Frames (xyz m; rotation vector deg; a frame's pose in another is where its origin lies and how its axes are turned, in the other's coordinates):
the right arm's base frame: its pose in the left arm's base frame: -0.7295 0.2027 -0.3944 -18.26 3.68 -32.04
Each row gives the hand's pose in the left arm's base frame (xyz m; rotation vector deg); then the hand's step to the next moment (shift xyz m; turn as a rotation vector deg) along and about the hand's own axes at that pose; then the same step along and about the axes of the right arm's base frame.
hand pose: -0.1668 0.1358 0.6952 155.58 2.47 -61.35
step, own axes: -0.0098 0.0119 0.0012 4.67 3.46 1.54
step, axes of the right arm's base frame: 0.0005 -0.0150 0.0035 4.35 -0.62 -4.10
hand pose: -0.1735 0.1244 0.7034 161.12 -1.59 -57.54
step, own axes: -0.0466 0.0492 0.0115 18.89 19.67 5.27
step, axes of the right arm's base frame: -0.0096 -0.0677 0.0073 21.23 -7.00 -16.49
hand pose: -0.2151 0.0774 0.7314 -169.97 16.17 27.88
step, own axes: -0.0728 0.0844 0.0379 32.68 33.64 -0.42
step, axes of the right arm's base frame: -0.0478 -0.0949 -0.0506 40.04 -14.25 -19.85
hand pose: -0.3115 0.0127 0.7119 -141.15 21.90 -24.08
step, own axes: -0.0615 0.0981 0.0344 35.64 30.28 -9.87
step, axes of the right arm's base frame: -0.0339 -0.0283 -0.1124 41.78 -20.21 -11.43
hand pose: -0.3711 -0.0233 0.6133 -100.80 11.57 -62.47
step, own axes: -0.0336 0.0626 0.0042 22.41 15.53 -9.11
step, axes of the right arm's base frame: 0.0061 0.0188 -0.0684 23.66 -15.60 -4.82
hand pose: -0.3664 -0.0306 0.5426 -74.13 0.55 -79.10
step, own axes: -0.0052 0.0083 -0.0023 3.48 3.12 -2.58
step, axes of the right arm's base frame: 0.0022 0.0040 -0.0090 3.93 -3.06 -1.93
